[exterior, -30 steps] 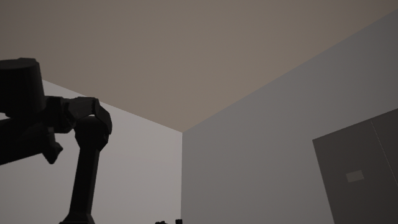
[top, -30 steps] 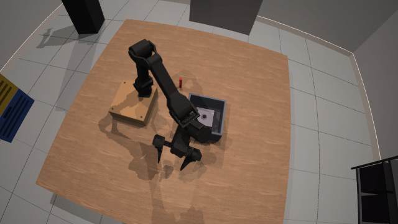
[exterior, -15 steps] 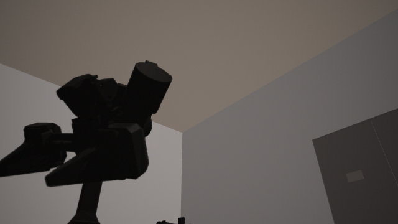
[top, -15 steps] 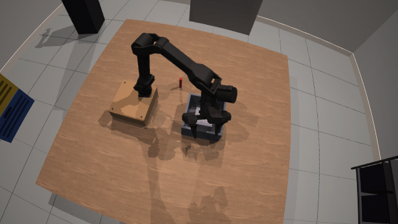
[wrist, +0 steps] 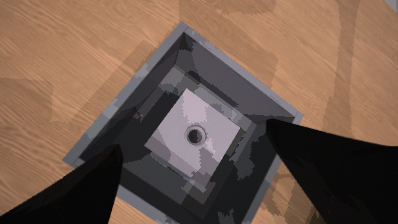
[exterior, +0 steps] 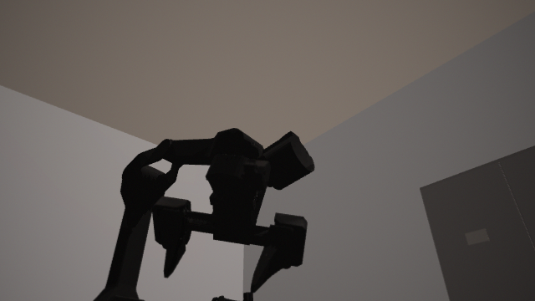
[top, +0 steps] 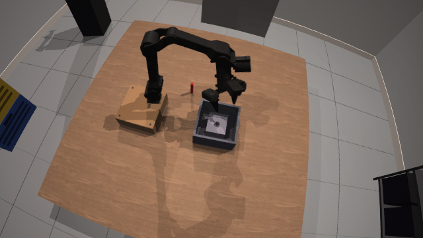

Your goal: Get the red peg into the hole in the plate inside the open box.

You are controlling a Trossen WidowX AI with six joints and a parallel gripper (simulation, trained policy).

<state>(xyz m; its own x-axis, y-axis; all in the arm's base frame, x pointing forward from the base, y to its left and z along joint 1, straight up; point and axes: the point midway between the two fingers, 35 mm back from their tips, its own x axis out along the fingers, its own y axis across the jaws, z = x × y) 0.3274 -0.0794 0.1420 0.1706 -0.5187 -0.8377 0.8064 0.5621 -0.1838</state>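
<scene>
My gripper tip is 18 cm to the right of the red peg, 15 cm past it and 14 cm above it. From my gripper tip the other things lie so: dark grey box (16 cm below, 2 cm to the right, 2 cm behind); then light grey plate (14 cm below, 2 cm to the right, 2 cm behind).
</scene>
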